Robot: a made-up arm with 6 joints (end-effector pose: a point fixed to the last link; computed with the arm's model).
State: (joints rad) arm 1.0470 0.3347 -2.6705 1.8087 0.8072 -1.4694
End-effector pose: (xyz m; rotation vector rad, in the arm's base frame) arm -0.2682 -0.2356 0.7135 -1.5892 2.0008 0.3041
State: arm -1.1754 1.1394 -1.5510 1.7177 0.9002 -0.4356
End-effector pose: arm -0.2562 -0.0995 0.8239 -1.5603 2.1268 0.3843
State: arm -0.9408 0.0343 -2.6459 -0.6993 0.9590 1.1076
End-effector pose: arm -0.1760 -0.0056 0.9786 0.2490 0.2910 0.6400
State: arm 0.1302 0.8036 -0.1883 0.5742 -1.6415 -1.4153
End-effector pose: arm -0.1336 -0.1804 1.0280 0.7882 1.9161 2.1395
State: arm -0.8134 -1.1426 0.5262 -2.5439 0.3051 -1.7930
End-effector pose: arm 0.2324 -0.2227 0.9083 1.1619 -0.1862 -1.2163
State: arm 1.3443 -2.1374 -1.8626 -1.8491 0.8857 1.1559
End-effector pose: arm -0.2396 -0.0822 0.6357 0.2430 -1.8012 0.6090
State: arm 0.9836 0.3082 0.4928 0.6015 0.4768 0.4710
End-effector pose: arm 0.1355 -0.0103 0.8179 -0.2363 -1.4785 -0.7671
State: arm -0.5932 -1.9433 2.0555 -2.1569 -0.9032 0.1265
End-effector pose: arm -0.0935 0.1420 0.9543 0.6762 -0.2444 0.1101
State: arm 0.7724 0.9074 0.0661 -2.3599 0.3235 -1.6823
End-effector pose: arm 0.1187 0.0086 0.7414 -1.0407 -1.5155 0.4844
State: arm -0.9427 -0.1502 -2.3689 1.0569 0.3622 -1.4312
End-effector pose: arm -0.2099 -0.0148 0.8685 0.6642 -1.8024 1.1708
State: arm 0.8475 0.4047 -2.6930 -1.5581 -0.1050 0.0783
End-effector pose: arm -0.1474 -0.3873 0.6296 -2.2133 0.5015 -1.6770
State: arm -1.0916 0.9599 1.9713 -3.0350 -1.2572 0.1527
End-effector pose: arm -0.1206 -0.2066 1.0947 2.1902 -1.1378 -0.6468
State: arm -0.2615 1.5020 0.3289 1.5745 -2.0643 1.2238
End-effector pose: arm -0.0423 -0.3390 1.0245 2.2117 -0.2664 -1.0836
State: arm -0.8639 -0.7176 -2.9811 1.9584 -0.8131 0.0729
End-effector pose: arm -0.2462 -0.2094 0.7039 0.9558 -1.1197 2.0607
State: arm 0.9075 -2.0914 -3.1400 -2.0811 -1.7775 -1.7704
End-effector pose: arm -0.1994 -0.3873 0.9669 -0.4460 -1.0213 -2.5789
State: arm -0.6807 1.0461 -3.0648 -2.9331 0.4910 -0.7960
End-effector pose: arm -0.1067 -0.2694 1.0177 2.5005 -0.5512 0.2009
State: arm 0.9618 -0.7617 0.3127 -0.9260 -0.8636 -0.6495
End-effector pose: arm -0.1880 -0.3330 0.6074 -1.2640 0.6065 1.0537
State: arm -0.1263 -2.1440 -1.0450 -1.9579 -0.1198 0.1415
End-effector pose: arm -0.1126 -0.1780 1.1436 -0.0181 1.8792 1.6077
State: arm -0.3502 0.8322 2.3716 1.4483 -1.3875 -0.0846
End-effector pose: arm -0.1751 0.0702 0.8744 0.8192 -1.7583 0.5914
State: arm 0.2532 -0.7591 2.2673 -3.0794 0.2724 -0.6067
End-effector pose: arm -0.0599 -0.0984 1.0708 1.4727 -0.5656 -0.1174
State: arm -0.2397 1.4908 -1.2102 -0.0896 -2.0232 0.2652
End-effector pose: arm 0.1400 -0.3101 0.8871 -1.6295 -1.3465 -1.7664
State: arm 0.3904 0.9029 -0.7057 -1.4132 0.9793 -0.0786
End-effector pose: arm -0.1264 0.0431 0.7560 0.7608 -2.3442 0.7073
